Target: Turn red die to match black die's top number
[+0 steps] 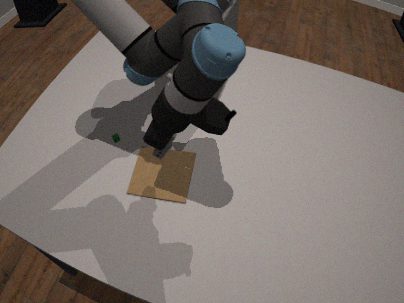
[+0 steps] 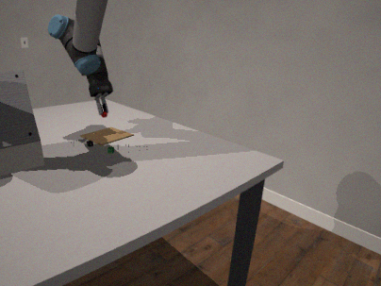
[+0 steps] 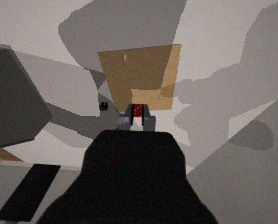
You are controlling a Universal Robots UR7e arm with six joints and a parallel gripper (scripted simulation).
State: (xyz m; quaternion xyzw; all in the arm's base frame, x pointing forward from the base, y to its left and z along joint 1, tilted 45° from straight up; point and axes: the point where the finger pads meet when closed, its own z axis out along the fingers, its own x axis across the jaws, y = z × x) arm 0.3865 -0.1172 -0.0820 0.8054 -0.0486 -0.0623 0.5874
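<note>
The red die lies 2 cm below my hand and 1 cm to the right of it. The rest, counted from my hand: green die: 16 cm to the right, 9 cm below, 7 cm behind; black die: 9 cm below, 9 cm behind, 6 cm to the right; tan mat: 10 cm below, 1 cm to the right.
</note>
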